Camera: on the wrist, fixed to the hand. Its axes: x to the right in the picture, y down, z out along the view.
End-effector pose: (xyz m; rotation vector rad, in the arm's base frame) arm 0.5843 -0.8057 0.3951 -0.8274 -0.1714 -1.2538
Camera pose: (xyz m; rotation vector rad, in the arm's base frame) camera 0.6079 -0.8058 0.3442 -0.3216 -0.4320 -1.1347
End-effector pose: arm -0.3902 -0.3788 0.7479 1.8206 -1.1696 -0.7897
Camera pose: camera -0.3921 -0.3629 0.8017 2.2429 -1.4577 -0.4210
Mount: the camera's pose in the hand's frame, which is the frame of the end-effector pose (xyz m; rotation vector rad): -0.0194 0.0442 -0.0286 0.5427 0.0599 0.0202
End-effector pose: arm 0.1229 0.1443 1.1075 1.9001 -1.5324 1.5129
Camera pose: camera 0.0726 0.1580 1.0868 -1.9864 1.1422 -2.0431
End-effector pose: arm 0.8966 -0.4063 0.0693 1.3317 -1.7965 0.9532
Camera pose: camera 0.8613 -0.3637 0.0598 1.5813 -1.5632 1.5489
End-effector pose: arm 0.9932 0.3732 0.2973 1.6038 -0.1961 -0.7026
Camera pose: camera 1.0052 0.3994 0.3454 2.1327 -0.3824 -0.6139
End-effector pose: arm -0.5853 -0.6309 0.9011 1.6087 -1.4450 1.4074
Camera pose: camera -0.6336 -0.6102 0.8814 1.8449 -1.0992 1.9595
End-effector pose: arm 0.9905 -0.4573 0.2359 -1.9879 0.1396 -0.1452
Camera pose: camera 0.9652 -0.4978 0.2064 -1.4417 0.1414 -0.2058
